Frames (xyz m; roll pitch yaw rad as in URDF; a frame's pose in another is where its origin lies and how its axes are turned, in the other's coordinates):
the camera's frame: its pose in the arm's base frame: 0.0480 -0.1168 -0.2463 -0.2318 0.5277 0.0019
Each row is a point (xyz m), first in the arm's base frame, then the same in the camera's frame.
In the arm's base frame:
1: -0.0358 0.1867 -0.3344
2: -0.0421 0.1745 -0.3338
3: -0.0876 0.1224 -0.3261
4: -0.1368 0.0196 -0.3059
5: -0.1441 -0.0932 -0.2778
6: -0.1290 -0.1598 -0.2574
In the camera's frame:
1: -0.0275 0.3227 -0.0451
2: -0.0333 0.3114 -0.0505
3: -0.0766 0.2645 -0.0783
4: -0.1294 0.1663 -0.1091
5: -0.1501 0.0518 -0.1151
6: -0.1474 -0.0188 -0.1059

